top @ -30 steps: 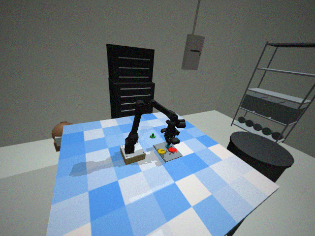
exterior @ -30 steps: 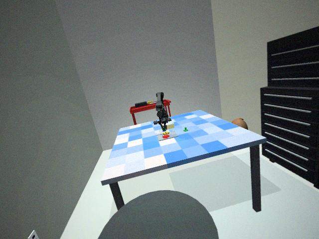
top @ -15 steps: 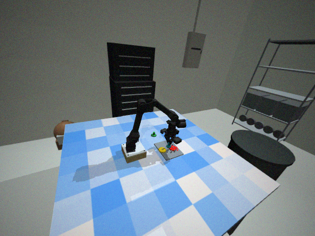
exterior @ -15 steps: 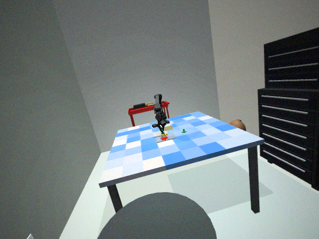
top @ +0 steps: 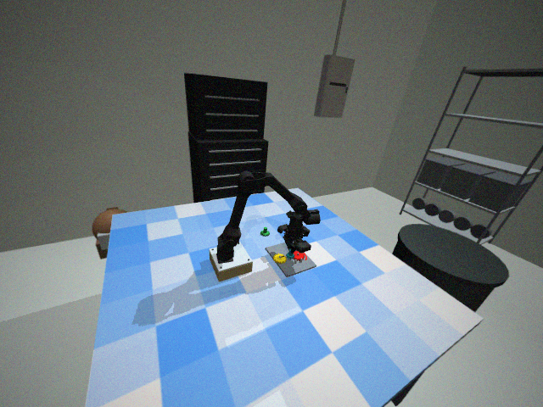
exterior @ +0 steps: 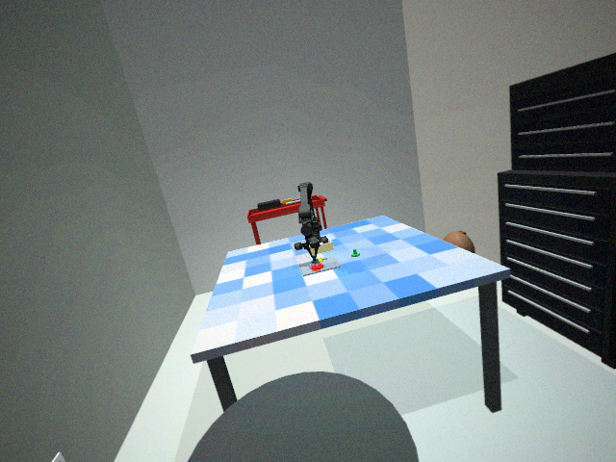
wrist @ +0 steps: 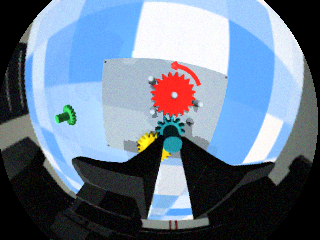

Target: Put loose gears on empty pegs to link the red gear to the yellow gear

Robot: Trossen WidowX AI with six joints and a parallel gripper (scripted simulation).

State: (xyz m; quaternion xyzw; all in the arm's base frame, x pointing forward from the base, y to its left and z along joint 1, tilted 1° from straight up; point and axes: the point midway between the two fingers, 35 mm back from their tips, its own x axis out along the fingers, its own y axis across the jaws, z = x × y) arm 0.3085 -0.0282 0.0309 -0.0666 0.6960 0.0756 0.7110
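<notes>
The yellow gear lies 50 mm behind my gripper tip, 10 mm to the left of it and 40 mm below it. From my gripper tip the other things lie so: red gear (50 mm ahead, 10 mm to the left, 40 mm below); then teal gear (10 mm below); then red arrow (80 mm ahead, 50 mm below).
</notes>
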